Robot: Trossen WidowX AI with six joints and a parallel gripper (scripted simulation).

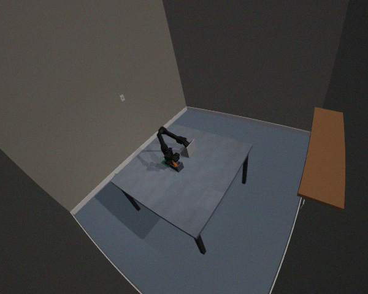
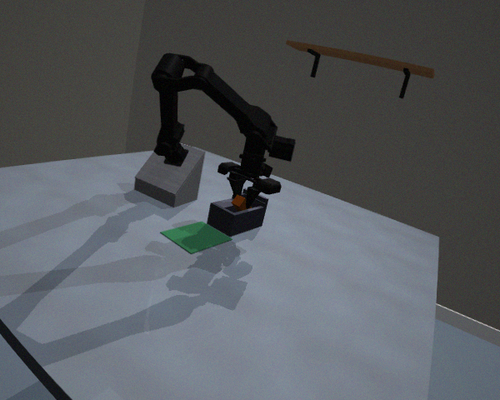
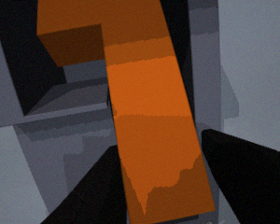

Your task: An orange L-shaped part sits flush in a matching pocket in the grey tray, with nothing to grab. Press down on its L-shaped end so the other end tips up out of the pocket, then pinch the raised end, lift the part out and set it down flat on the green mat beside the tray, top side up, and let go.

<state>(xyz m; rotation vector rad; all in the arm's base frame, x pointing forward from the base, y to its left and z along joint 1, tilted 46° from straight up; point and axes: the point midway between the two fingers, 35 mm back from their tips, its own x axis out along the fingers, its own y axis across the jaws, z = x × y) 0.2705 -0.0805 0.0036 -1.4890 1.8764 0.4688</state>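
Now: the green mat 60 mm behind my gripper tip, 140 mm to the right of it and 80 mm below it. Also, from my gripper tip: orange L-shaped part (10 mm behind, 40 mm to the left, 30 mm below).
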